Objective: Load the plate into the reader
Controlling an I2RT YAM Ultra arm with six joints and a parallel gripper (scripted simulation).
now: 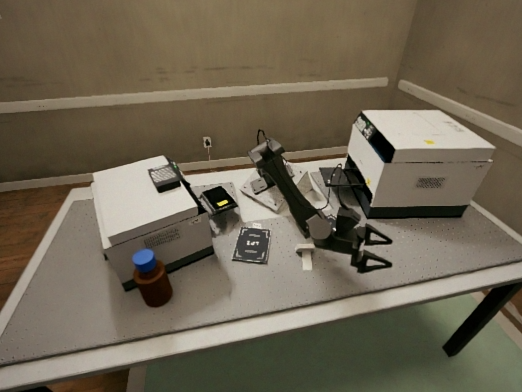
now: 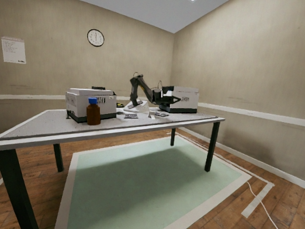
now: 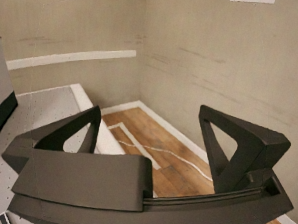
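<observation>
Right now my hand is 510 mm past the lid, 380 mm to the left of it and 100 mm above it. The rest, counted from my hand: clear well plate (510 mm behind, 380 mm to the right, 110 mm below); then brown capped bottle (630 mm to the right, 190 mm behind, 80 mm below); then LP1 pad (310 mm behind, 300 mm to the right, 190 mm below).
</observation>
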